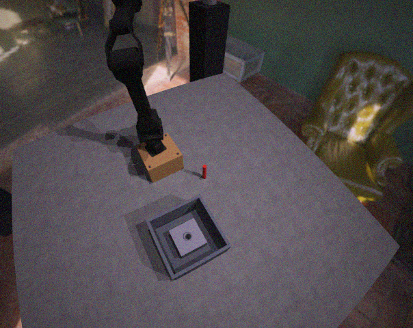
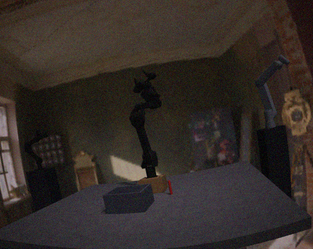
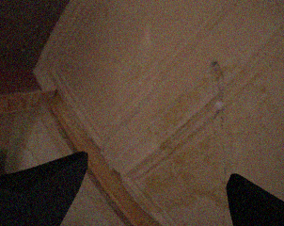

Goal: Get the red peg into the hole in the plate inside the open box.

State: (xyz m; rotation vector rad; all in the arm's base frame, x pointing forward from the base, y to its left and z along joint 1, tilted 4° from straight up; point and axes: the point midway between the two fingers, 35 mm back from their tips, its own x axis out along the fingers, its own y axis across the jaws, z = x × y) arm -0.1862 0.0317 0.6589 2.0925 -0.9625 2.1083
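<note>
The red peg lies 41 cm ahead of my gripper tip, 10 cm to the left of it and 72 cm below it. From my gripper tip the other things lie so: box 58 cm ahead, 9 cm to the right, 74 cm below; then plate 58 cm ahead, 9 cm to the right, 72 cm below.
</note>
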